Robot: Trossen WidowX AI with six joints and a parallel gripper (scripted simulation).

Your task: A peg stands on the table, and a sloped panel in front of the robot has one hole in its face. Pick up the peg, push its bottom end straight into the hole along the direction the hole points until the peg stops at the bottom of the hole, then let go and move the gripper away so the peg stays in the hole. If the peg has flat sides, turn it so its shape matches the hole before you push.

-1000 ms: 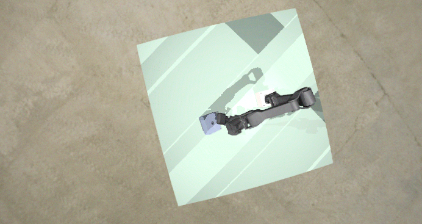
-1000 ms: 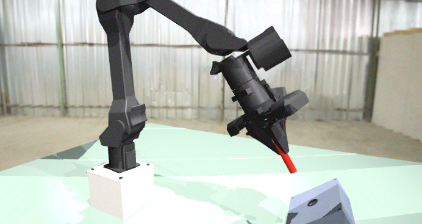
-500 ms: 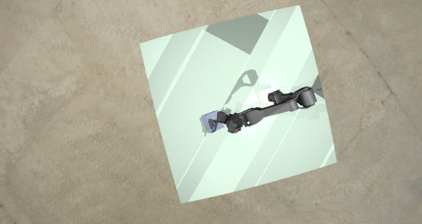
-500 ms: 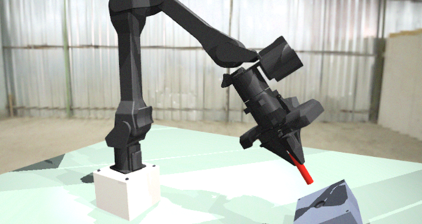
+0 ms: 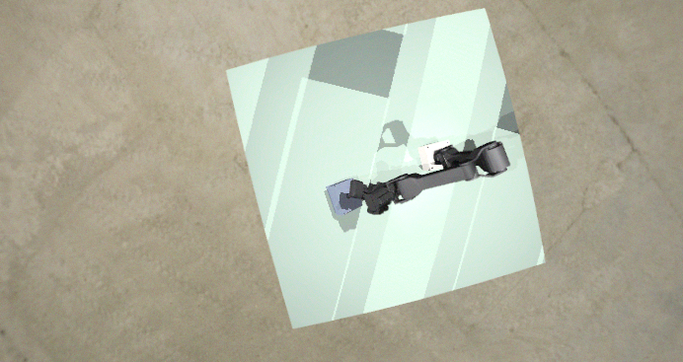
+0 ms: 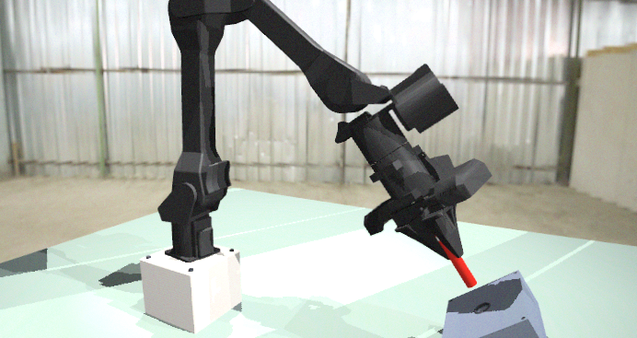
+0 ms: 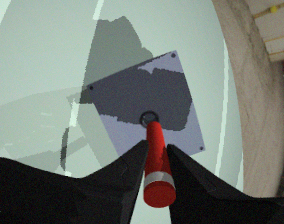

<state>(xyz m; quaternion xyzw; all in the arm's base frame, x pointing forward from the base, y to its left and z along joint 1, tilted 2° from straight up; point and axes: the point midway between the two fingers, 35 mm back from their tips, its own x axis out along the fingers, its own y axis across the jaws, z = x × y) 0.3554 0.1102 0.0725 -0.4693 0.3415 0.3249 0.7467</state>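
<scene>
My gripper tip is now 50 mm short of the sloped panel, 10 mm to the right of it and 90 mm above it. Round my gripper tip: red round peg 10 mm behind, 10 mm above.
</scene>
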